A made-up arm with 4 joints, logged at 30 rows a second.
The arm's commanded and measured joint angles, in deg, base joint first. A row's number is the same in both.
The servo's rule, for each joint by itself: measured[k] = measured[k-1] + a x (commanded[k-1-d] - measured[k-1]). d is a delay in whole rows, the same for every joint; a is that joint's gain. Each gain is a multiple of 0.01, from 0.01 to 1. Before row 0 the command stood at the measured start. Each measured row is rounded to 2 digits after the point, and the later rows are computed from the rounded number. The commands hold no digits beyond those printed.
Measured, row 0:
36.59, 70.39, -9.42, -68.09
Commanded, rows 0 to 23:
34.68, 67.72, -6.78, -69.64
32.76, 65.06, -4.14, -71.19
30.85, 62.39, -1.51, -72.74
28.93, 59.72, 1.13, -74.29
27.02, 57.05, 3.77, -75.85
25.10, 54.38, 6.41, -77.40
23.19, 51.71, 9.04, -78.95
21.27, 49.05, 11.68, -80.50
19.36, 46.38, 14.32, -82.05
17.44, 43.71, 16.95, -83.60
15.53, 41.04, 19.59, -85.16
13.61, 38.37, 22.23, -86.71
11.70, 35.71, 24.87, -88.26
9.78, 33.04, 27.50, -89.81
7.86, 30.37, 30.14, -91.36
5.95, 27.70, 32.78, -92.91
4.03, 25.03, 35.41, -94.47
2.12, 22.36, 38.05, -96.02
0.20, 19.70, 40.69, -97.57
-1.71, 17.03, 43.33, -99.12
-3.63, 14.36, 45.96, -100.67
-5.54, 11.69, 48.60, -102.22
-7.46, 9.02, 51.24, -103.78
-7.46, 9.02, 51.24, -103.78
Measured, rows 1 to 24:
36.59, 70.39, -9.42, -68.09
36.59, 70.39, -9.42, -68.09
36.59, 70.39, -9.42, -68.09
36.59, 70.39, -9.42, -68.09
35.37, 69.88, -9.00, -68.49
33.70, 68.96, -8.22, -69.19
31.88, 67.71, -7.15, -70.11
29.99, 66.19, -5.83, -71.20
28.09, 64.45, -4.29, -72.41
26.18, 62.54, -2.58, -73.71
24.27, 60.48, -0.72, -75.07
22.35, 58.31, 1.26, -76.48
20.44, 56.04, 3.35, -77.93
18.52, 53.70, 5.53, -79.40
16.61, 51.29, 7.78, -80.90
14.69, 48.84, 10.09, -82.41
12.78, 46.35, 12.45, -83.93
10.86, 43.82, 14.86, -85.46
8.94, 41.26, 17.30, -86.99
7.03, 38.68, 19.78, -88.53
5.11, 36.09, 22.28, -90.07
3.20, 33.48, 24.80, -91.62
1.28, 30.86, 27.34, -93.17
-0.63, 28.23, 29.90, -94.72
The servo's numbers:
d 4
a 0.64 0.19 0.16 0.26

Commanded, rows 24 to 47:
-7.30, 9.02, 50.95, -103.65
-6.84, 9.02, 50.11, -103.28
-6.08, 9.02, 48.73, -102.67
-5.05, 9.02, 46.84, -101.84
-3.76, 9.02, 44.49, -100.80
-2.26, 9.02, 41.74, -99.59
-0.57, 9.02, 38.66, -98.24
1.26, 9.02, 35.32, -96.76
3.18, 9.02, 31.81, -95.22
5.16, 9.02, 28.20, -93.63
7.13, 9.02, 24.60, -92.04
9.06, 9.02, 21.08, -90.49
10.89, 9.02, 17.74, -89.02
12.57, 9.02, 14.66, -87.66
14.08, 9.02, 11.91, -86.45
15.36, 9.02, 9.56, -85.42
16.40, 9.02, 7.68, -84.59
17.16, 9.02, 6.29, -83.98
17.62, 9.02, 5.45, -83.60
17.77, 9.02, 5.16, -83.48
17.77, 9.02, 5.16, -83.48
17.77, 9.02, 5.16, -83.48
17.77, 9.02, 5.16, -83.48
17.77, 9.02, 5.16, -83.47
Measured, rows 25 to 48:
-2.55, 25.59, 32.47, -96.27
-4.46, 22.95, 35.05, -97.82
-6.38, 20.30, 37.64, -99.37
-7.07, 18.16, 39.82, -100.52
-7.22, 16.42, 41.60, -101.33
-6.98, 15.01, 42.96, -101.84
-6.40, 13.87, 43.88, -102.06
-5.54, 12.95, 44.35, -102.00
-4.40, 12.20, 44.37, -101.69
-3.03, 11.60, 43.95, -101.14
-1.46, 11.11, 43.10, -100.39
0.28, 10.71, 41.86, -99.45
2.14, 10.39, 40.25, -98.35
4.07, 10.13, 38.32, -97.12
6.03, 9.92, 36.12, -95.80
7.97, 9.75, 33.71, -94.42
9.84, 9.61, 31.15, -93.02
11.59, 9.50, 28.51, -91.63
13.18, 9.41, 25.85, -90.28
14.58, 9.34, 23.24, -89.02
15.74, 9.28, 20.75, -87.87
16.65, 9.23, 18.44, -86.86
17.27, 9.19, 16.36, -86.01
17.59, 9.16, 14.57, -85.35

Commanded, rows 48 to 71:
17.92, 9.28, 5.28, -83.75
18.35, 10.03, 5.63, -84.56
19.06, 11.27, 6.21, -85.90
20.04, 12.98, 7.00, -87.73
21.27, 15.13, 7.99, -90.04
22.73, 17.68, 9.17, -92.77
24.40, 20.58, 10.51, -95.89
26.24, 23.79, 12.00, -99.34
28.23, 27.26, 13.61, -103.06
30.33, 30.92, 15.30, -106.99
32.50, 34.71, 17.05, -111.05
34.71, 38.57, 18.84, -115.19
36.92, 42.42, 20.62, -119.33
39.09, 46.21, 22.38, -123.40
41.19, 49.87, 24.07, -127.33
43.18, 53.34, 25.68, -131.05
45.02, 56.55, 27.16, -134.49
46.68, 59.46, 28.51, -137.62
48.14, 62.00, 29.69, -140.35
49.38, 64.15, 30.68, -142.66
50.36, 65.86, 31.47, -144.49
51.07, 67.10, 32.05, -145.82
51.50, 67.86, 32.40, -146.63
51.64, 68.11, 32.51, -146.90
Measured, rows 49 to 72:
17.71, 9.13, 13.06, -84.86
17.75, 9.11, 11.80, -84.50
17.76, 9.09, 10.74, -84.23
17.77, 9.08, 9.85, -84.03
17.87, 9.12, 9.12, -83.96
18.18, 9.29, 8.56, -84.12
18.74, 9.67, 8.18, -84.58
19.57, 10.30, 7.99, -85.40
20.66, 11.22, 7.99, -86.61
21.98, 12.45, 8.18, -88.21
23.53, 13.99, 8.55, -90.21
25.26, 15.85, 9.10, -92.58
27.16, 18.02, 9.82, -95.30
29.19, 20.47, 10.70, -98.34
31.31, 23.18, 11.72, -101.64
33.49, 26.10, 12.86, -105.16
35.69, 29.20, 14.10, -108.84
37.87, 32.43, 15.42, -112.63
39.99, 35.74, 16.80, -116.45
42.03, 39.08, 18.22, -120.25
43.94, 42.40, 19.65, -123.95
45.69, 45.64, 21.07, -127.50
47.26, 48.75, 22.45, -130.84
48.62, 51.68, 23.77, -133.91

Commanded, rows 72 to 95:
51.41, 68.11, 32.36, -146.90
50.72, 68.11, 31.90, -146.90
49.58, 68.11, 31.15, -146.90
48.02, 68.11, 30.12, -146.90
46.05, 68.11, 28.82, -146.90
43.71, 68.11, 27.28, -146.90
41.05, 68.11, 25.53, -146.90
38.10, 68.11, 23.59, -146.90
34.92, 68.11, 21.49, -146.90
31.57, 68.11, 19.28, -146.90
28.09, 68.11, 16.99, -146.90
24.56, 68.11, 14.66, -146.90
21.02, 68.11, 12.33, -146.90
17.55, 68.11, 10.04, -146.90
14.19, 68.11, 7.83, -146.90
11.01, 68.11, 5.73, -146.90
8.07, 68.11, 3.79, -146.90
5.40, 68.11, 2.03, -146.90
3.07, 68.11, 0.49, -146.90
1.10, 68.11, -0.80, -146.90
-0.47, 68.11, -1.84, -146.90
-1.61, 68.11, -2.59, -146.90
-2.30, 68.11, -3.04, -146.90
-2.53, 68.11, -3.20, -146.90
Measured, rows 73 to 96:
49.73, 54.37, 25.00, -136.66
50.59, 56.79, 26.13, -139.04
51.17, 58.89, 27.13, -141.01
51.47, 60.64, 27.99, -142.54
51.43, 62.06, 28.69, -143.67
50.98, 63.21, 29.20, -144.51
50.08, 64.14, 29.51, -145.13
48.76, 64.89, 29.61, -145.59
47.03, 65.50, 29.48, -145.93
44.91, 66.00, 29.13, -146.18
42.44, 66.40, 28.55, -146.37
39.66, 66.72, 27.76, -146.51
36.63, 66.98, 26.76, -146.61
33.39, 67.19, 25.56, -146.69
30.00, 67.36, 24.19, -146.74
26.52, 67.50, 22.67, -146.78
23.00, 67.62, 21.02, -146.81
19.51, 67.71, 19.26, -146.83
16.11, 67.79, 17.43, -146.85
12.85, 67.85, 15.56, -146.86
9.79, 67.90, 13.68, -146.87
6.98, 67.94, 11.82, -146.88
4.48, 67.97, 10.01, -146.89
2.32, 68.00, 8.28, -146.89

